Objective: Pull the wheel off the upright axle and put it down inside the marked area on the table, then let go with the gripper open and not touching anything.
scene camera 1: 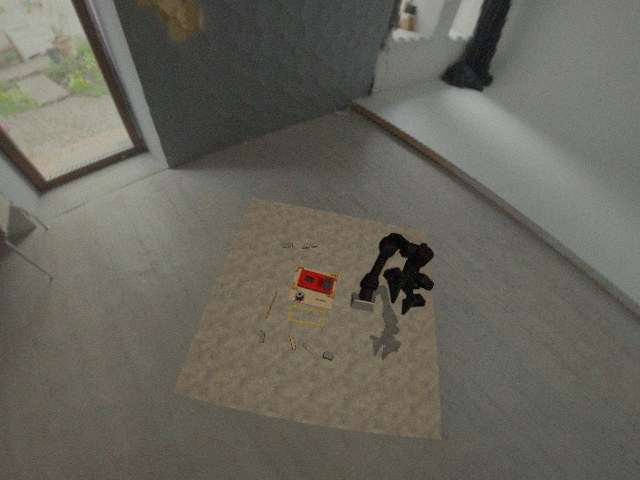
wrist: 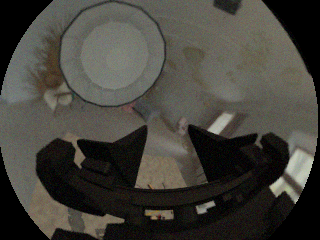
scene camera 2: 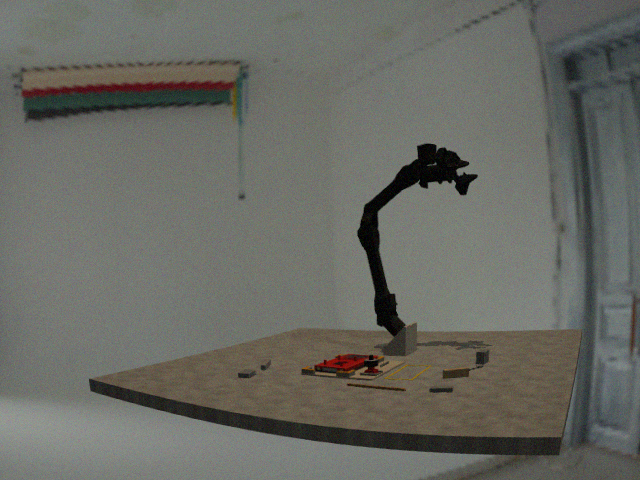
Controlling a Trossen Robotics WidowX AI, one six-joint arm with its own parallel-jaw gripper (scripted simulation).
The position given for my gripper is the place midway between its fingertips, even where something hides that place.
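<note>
Scene camera 1: my gripper [scene camera 1: 398, 309], open, holding nothing. Wrist view: my gripper [wrist: 168, 127] visible. Scene camera 2: gripper [scene camera 2: 473, 170] visible too.
</note>
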